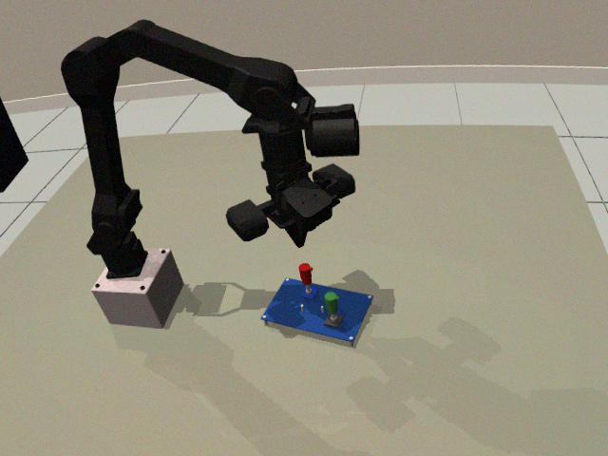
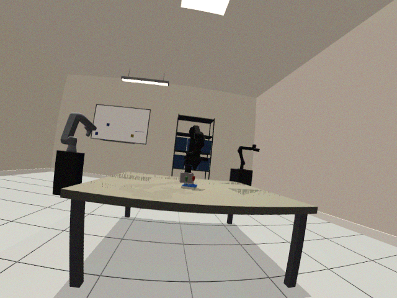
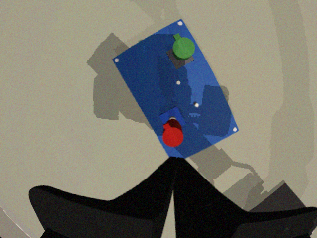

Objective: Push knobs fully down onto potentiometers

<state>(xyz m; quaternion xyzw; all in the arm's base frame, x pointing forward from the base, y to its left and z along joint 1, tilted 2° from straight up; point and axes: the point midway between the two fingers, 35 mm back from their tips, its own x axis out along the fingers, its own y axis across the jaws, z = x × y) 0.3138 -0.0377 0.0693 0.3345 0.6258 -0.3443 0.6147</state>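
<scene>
My gripper tip is 6 cm above the red knob. From my gripper tip the other things lie so: green knob (4 cm ahead, 6 cm to the right, 6 cm below).
</scene>
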